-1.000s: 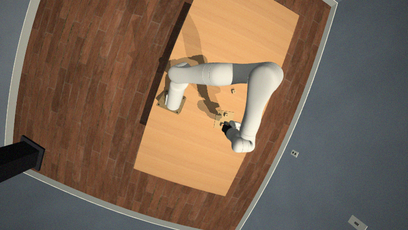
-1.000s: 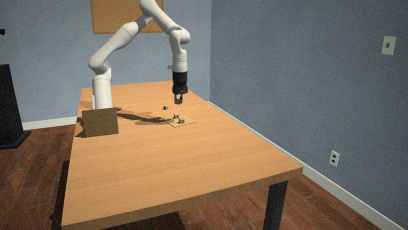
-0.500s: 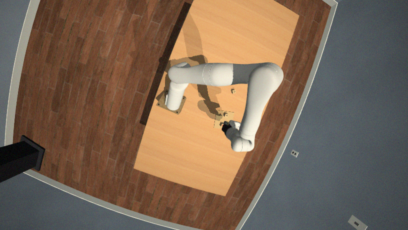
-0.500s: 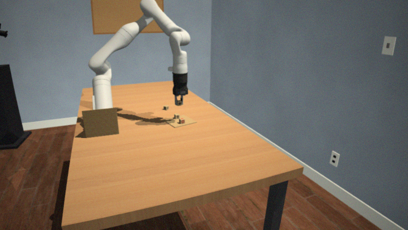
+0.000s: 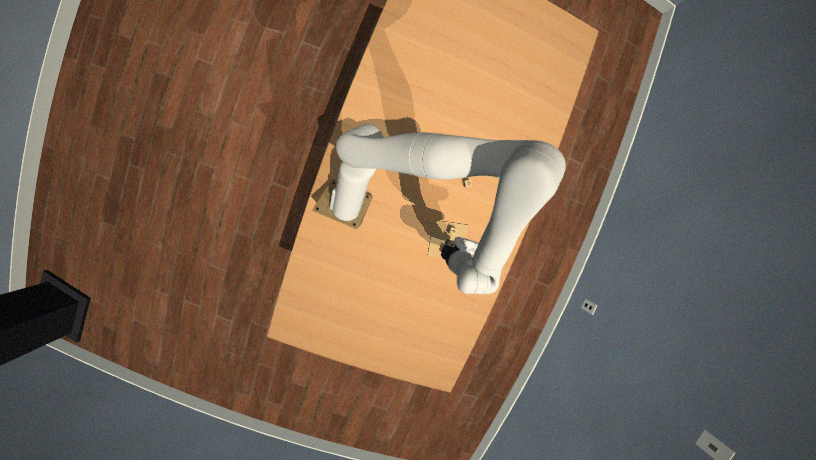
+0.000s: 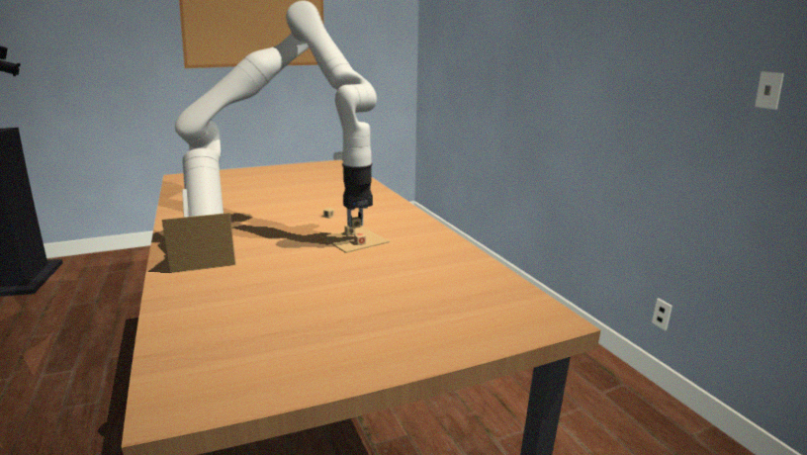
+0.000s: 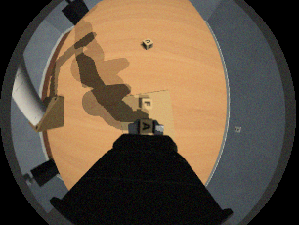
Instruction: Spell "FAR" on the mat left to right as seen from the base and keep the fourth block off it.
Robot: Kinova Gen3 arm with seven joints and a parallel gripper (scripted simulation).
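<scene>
The tan mat lies 60 mm below my hand.
</scene>
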